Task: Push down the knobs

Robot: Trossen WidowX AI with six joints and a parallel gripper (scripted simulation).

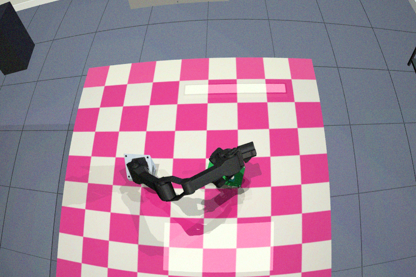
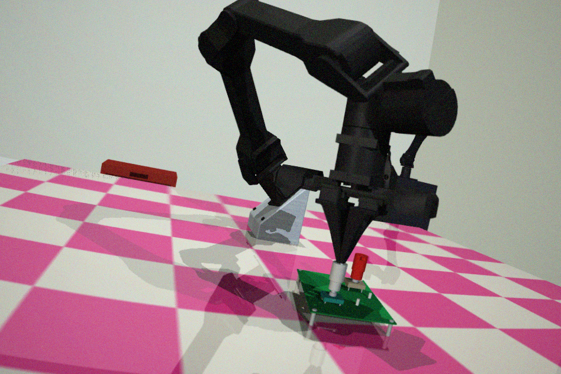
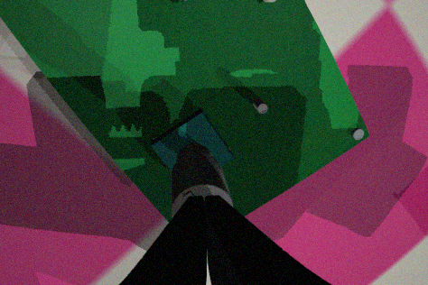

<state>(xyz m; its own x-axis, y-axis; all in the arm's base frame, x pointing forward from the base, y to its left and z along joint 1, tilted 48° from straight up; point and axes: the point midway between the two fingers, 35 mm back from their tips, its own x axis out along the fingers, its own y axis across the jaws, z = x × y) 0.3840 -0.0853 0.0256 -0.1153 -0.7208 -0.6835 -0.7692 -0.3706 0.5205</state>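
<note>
My gripper tip is 10 mm above the white knob. Also, from my gripper tip: red knob 40 mm behind, 60 mm to the left, 10 mm below.
</note>
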